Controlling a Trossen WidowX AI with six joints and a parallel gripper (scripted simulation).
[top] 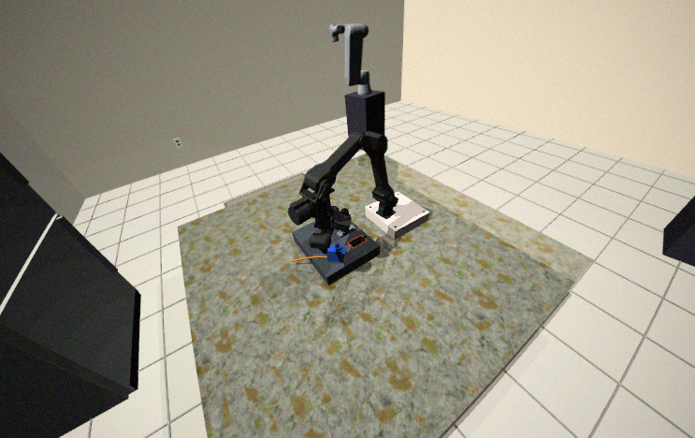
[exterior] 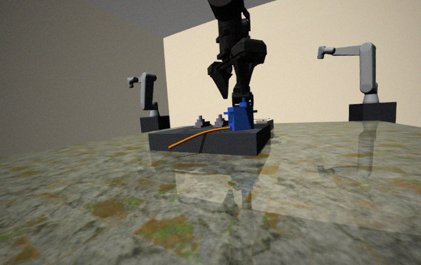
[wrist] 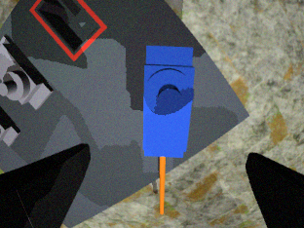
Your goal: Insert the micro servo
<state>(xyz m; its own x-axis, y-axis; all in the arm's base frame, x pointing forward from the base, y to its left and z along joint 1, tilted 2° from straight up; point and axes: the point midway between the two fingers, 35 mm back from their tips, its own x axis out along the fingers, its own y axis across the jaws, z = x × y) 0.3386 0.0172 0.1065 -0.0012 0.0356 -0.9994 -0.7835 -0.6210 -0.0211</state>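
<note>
The deck lies 30 mm behind my gripper tip, 80 mm to the right of it and 100 mm below it.
</note>
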